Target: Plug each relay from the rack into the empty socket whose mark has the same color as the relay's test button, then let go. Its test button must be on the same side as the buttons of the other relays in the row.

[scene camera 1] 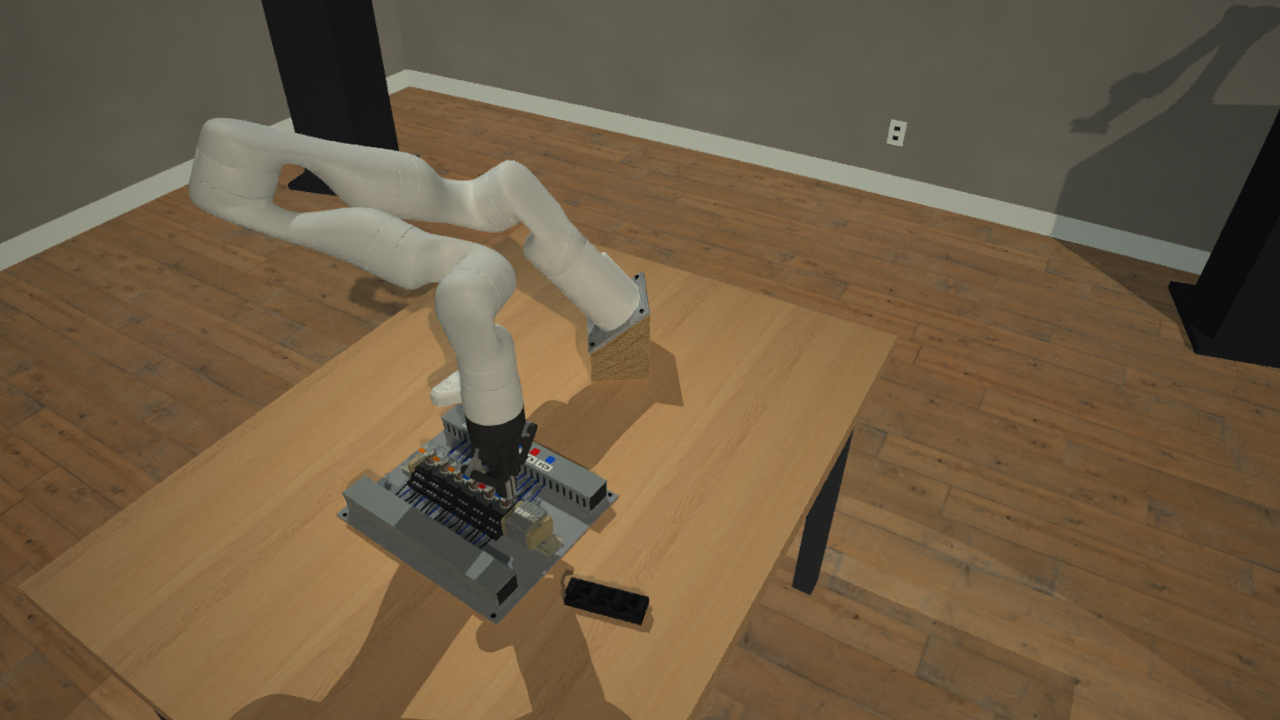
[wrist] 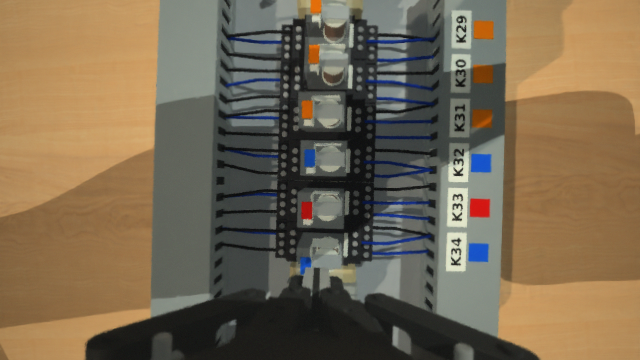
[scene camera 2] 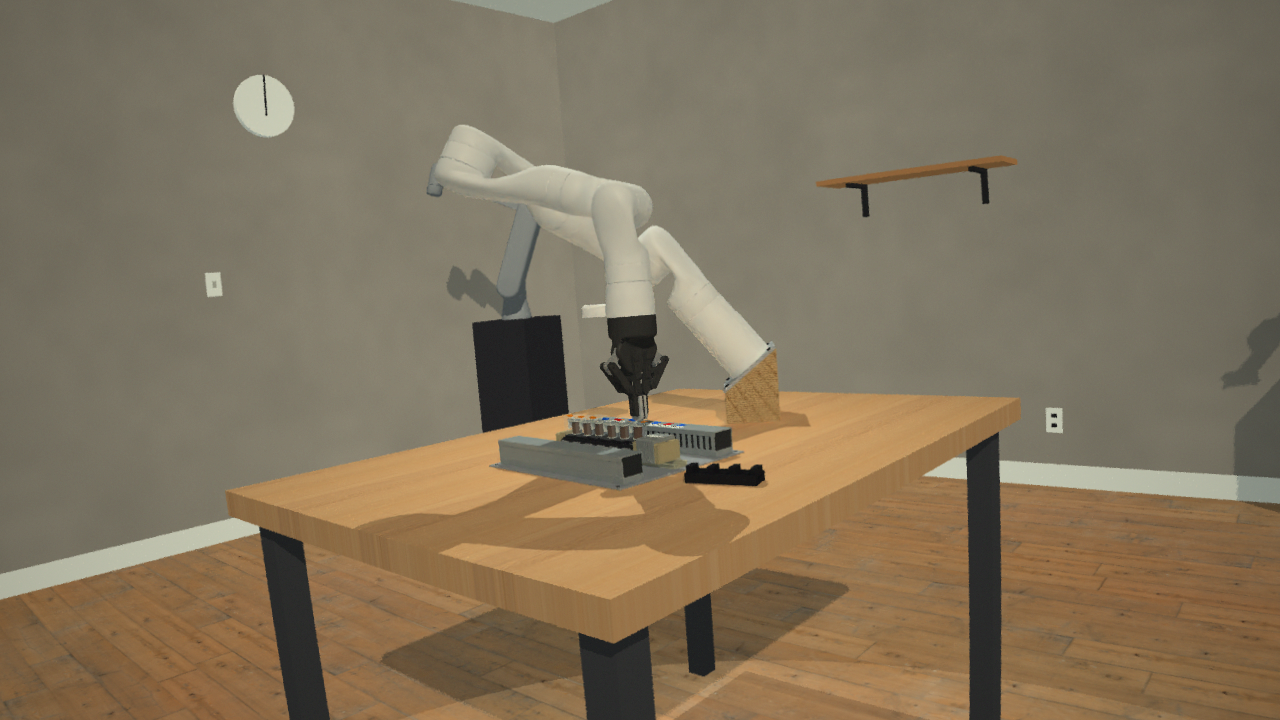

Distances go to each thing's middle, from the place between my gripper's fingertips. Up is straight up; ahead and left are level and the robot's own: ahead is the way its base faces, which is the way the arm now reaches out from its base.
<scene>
The red-button relay [wrist: 317, 207] is 40 mm to the right of my hand, 20 mm below it and 20 mm behind it. Also, from my hand: grey panel [scene camera 1: 569, 523] 70 mm to the right, 70 mm below, 20 mm behind; then black rack [scene camera 1: 619, 604] 170 mm to the left, 80 mm ahead, 60 mm below.
</scene>
